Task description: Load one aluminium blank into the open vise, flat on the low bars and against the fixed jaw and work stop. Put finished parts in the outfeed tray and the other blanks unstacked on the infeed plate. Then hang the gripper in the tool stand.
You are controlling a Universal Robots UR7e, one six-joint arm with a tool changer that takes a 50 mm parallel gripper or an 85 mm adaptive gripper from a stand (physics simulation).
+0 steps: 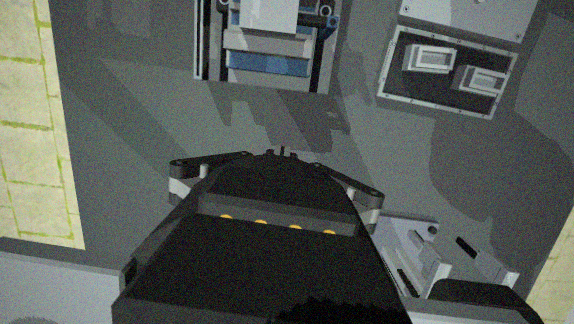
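Frame: origin at the arm's base, x left, y back, z up, level; metres.
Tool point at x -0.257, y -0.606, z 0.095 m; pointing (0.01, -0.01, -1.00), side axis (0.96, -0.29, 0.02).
Offsets run from my tool point to a thing's middle. "pt": to the spot under its first point.
One aluminium blank {dx +0.007, dy +0.133, dz -0.280 m} (pixel 267 15) lies pale and flat in the vise {pt dx +0.001, dy +0.085, dz -0.317 m} (pixel 272 64) at the top centre, beside the near jaw (pixel 267 44). The black work stop {dx +0.053, dy +0.123, dz -0.287 m} (pixel 315 20) is at its right side. The low bars and the blank's far part are hidden. Two pocketed finished parts {pt dx +0.223, dy +0.066, dz -0.350 m} (pixel 431 58) {pt dx +0.297, dy +0.027, dz -0.350 m} (pixel 481 80) sit apart in the outfeed tray {pt dx +0.239, dy -0.005, dz -0.365 m} (pixel 435 106) at upper right. Part of the infeed plate {pt dx +0.245, dy +0.123, dz -0.369 m} (pixel 440 15) shows beyond it. My gripper (pixel 277 187) is in front of the vise, links spread, open and apart from the blank. Its body hides most of the fingers.
A grey bracketed fixture {pt dx +0.185, dy -0.213, dz -0.365 m} (pixel 400 227), seemingly the tool stand, is at lower right, partly behind my gripper. A black rounded part {pt dx +0.153, dy -0.124, dz -0.132 m} (pixel 480 292) is beside it. A pale surface {pt dx -0.038, dy +0.028, dz -0.013 m} (pixel 55 280) crosses the lower left, and yellowish tiled floor (pixel 25 155) lies at the far left.
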